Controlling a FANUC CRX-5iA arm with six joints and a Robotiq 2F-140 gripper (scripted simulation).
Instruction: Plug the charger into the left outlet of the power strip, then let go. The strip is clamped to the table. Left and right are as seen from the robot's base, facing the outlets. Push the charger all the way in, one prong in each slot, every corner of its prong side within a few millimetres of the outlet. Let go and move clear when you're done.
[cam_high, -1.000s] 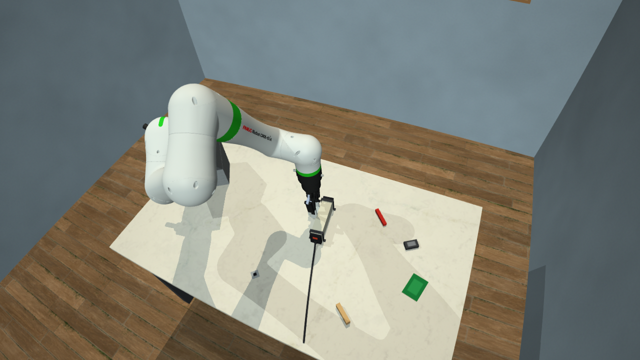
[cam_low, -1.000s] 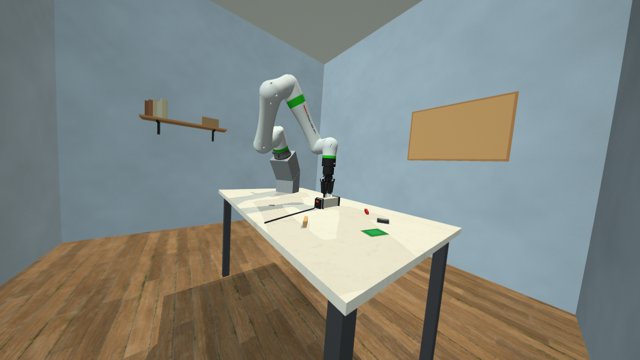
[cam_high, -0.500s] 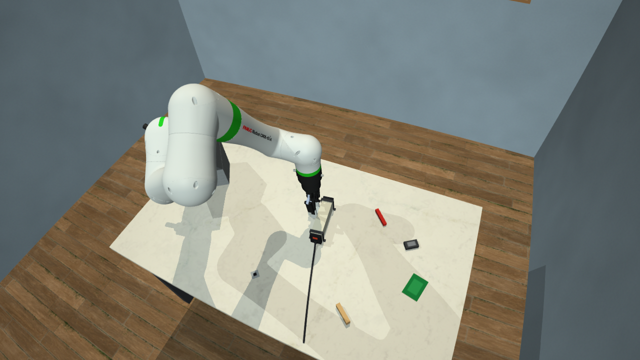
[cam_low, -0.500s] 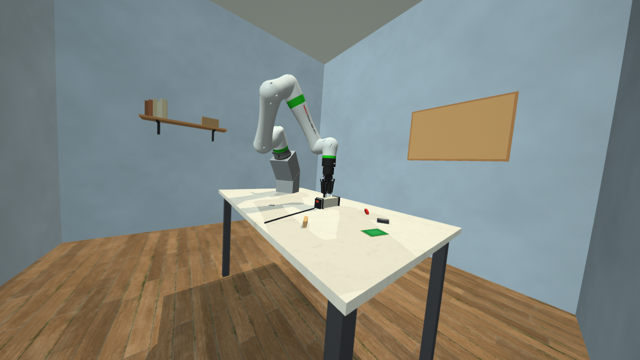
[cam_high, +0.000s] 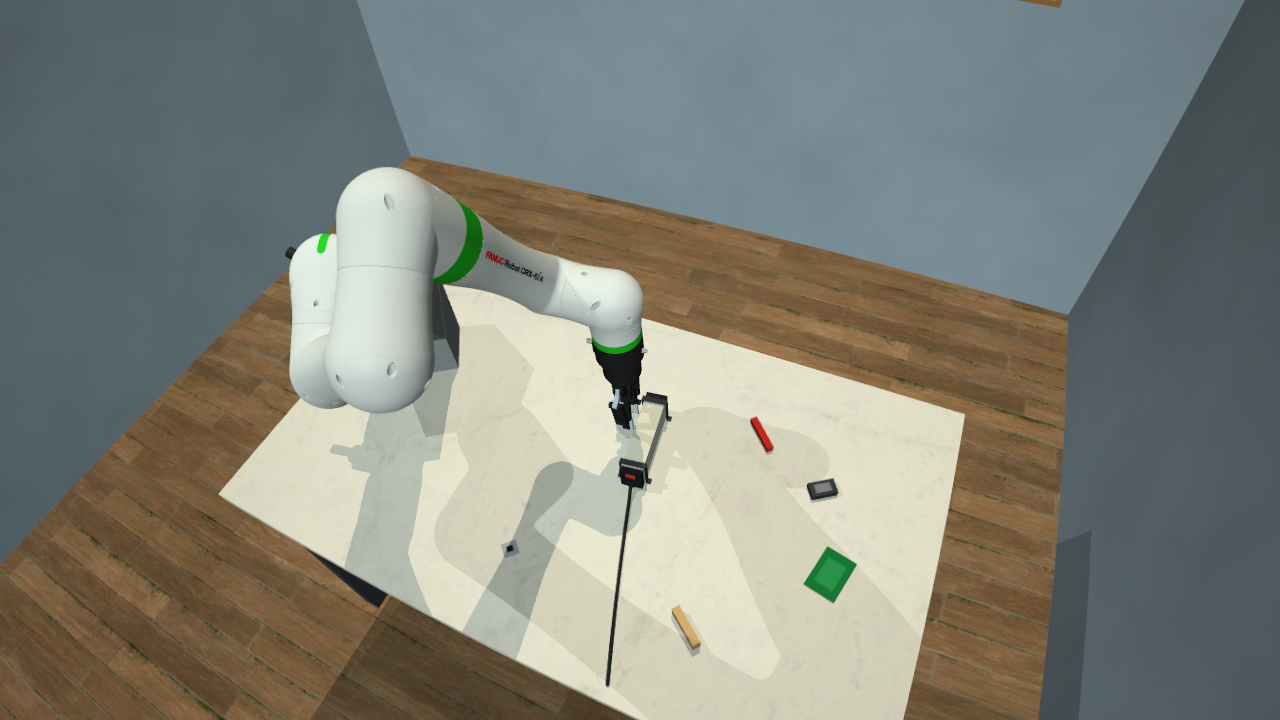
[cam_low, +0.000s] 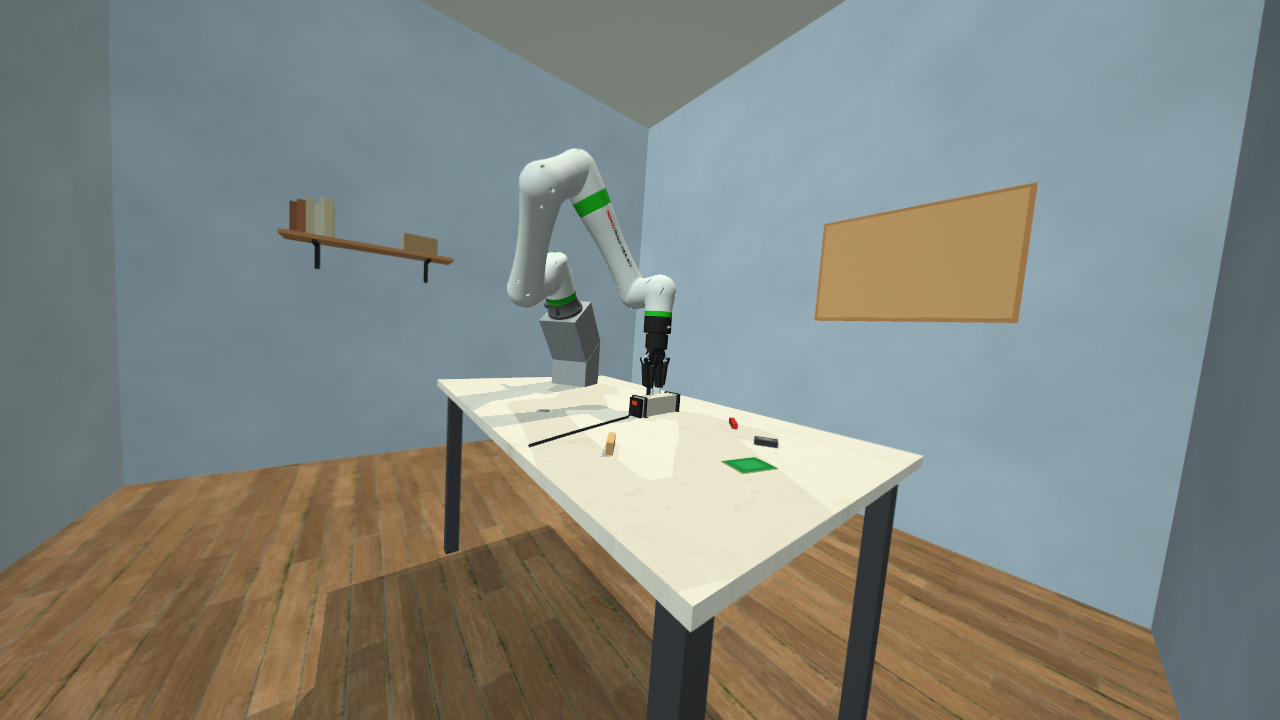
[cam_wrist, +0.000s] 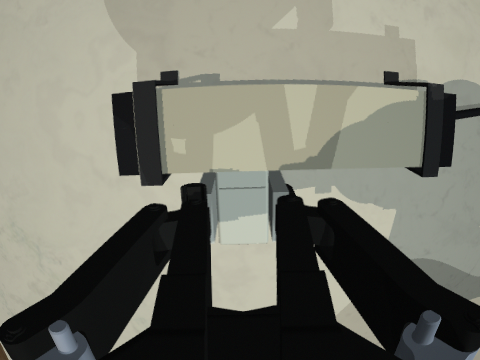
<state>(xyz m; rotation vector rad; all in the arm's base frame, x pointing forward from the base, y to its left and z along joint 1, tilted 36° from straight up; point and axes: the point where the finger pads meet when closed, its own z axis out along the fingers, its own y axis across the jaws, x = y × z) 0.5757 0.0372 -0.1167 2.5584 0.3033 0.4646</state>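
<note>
Right now my hand is 1 cm above the white charger. Also, from my hand: grey square tile: 11 cm behind, 35 cm to the right, 4 cm below.
</note>
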